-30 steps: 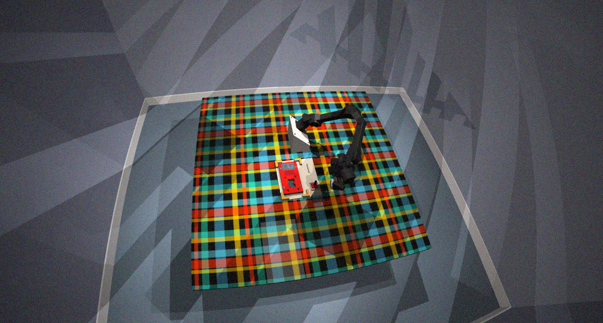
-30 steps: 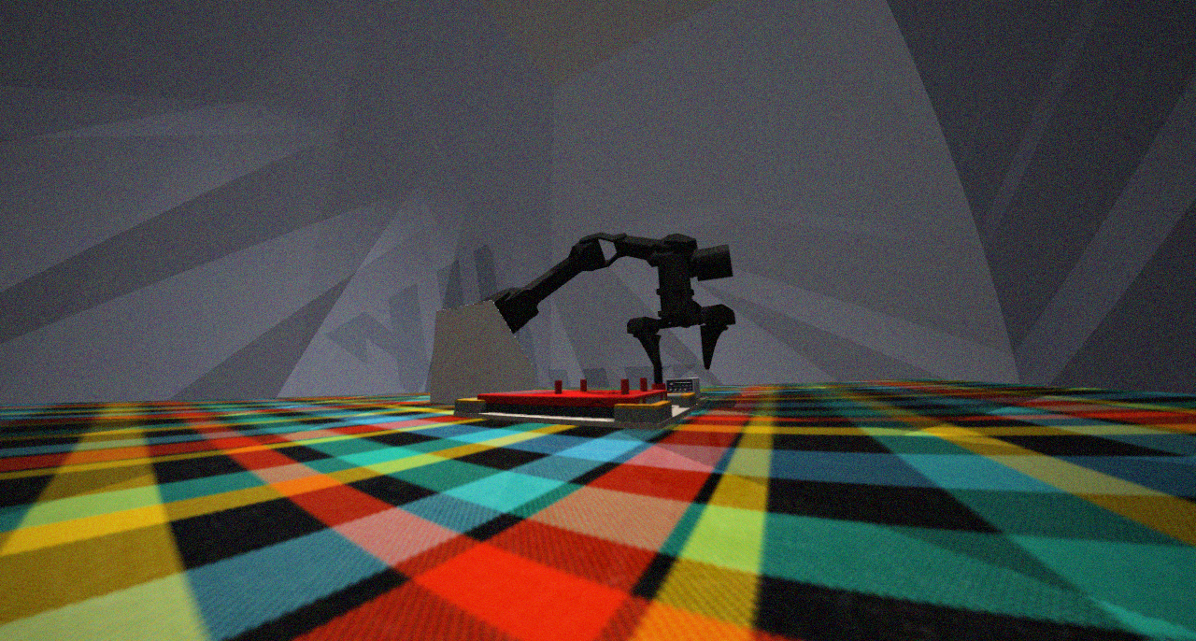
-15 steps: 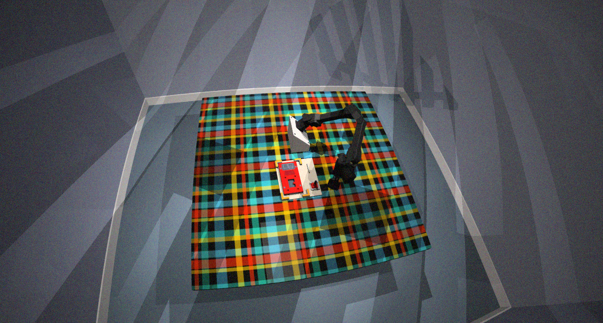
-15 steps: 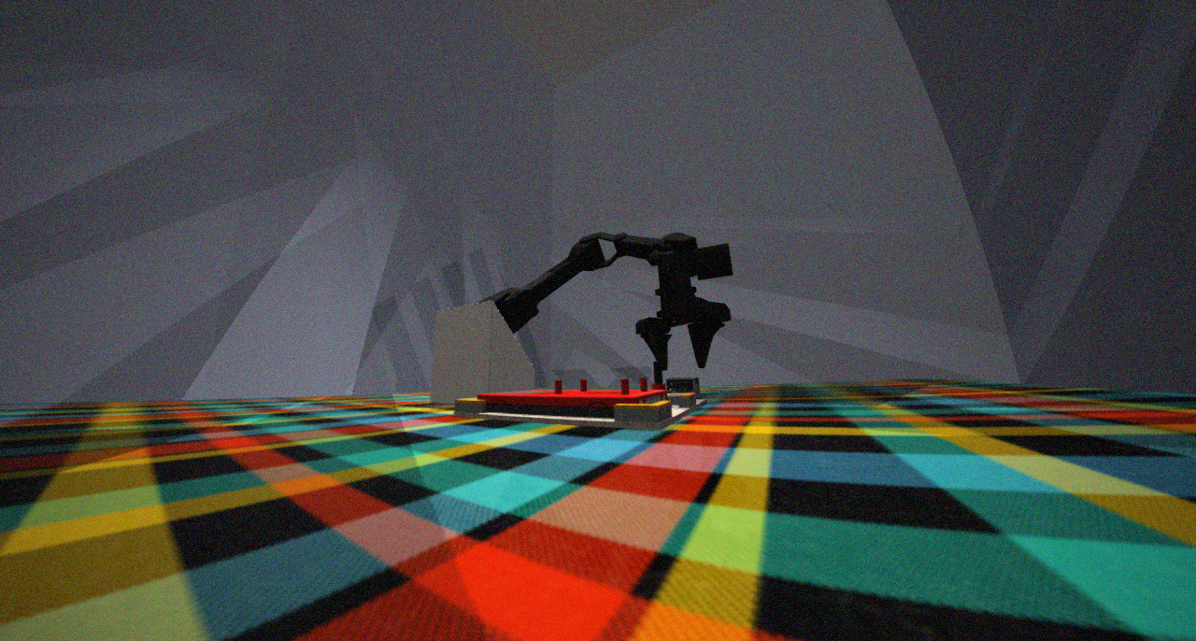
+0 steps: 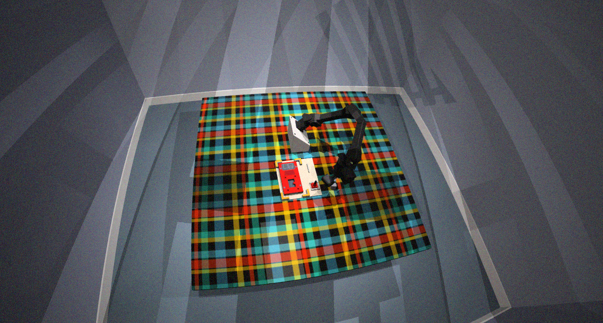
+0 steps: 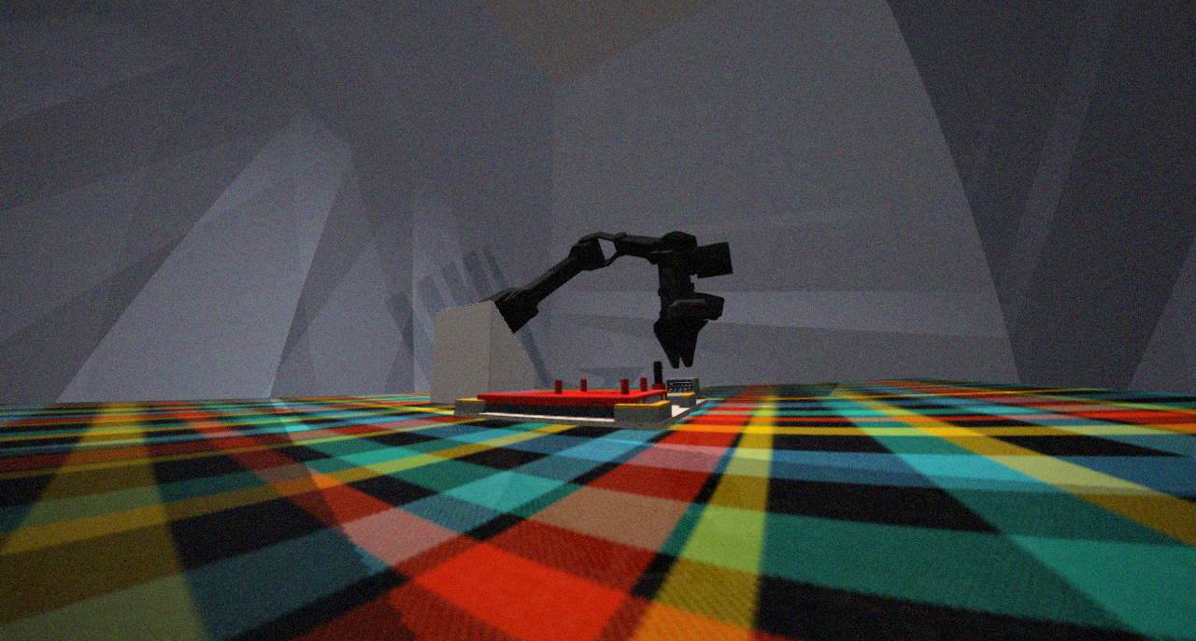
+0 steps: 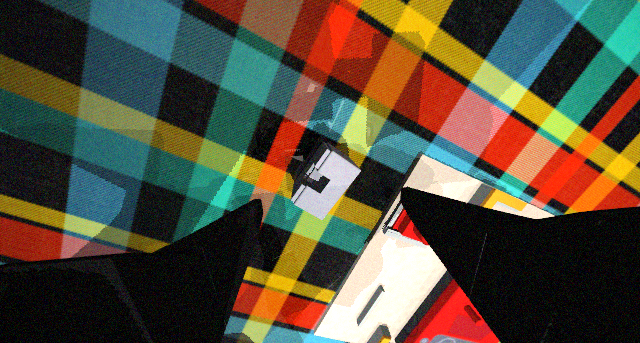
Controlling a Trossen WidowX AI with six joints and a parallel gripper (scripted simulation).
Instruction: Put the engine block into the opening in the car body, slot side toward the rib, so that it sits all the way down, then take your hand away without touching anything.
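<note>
Now: gripper tip 3 cm above the engine block and 1 cm to the right of it.
</note>
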